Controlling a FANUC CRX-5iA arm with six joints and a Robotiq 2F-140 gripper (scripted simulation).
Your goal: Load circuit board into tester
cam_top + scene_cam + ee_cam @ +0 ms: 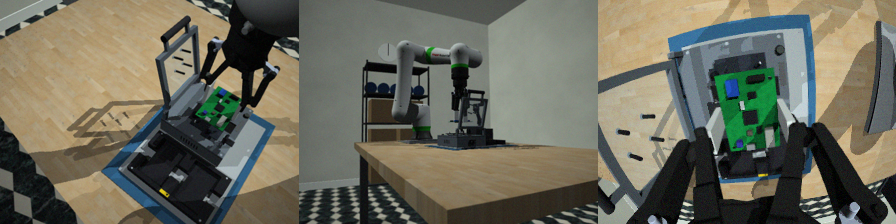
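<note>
The tester is 3 cm ahead of my hand, 3 cm to the left of it and 4 cm below it. Round my hand: green circuit board: 2 cm below; tester lid: 13 cm ahead, 1 cm to the left, 3 cm above.
</note>
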